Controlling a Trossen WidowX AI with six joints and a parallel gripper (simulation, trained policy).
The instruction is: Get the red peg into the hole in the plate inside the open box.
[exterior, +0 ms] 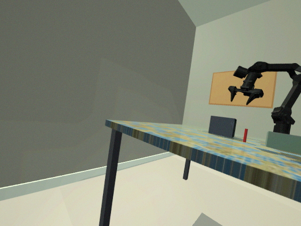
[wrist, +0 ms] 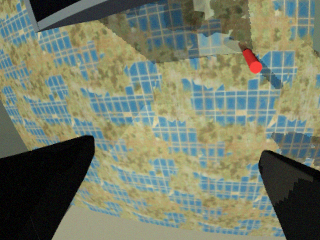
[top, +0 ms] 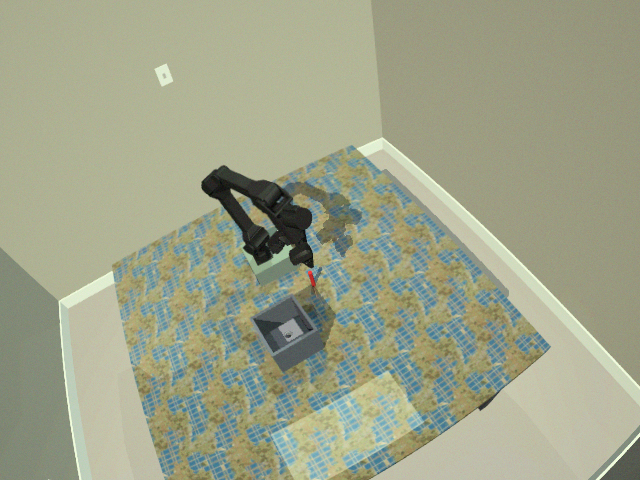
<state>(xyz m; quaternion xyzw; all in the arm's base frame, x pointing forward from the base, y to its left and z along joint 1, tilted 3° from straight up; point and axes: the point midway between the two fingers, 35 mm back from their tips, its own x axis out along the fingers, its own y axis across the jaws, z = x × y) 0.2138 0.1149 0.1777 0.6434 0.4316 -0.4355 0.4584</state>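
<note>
Right now my gripper tip is 60 mm past the red peg and 190 mm above it. From my gripper tip the other things lie so: light plate (110 mm ahead, 160 mm to the right, 190 mm below).
</note>
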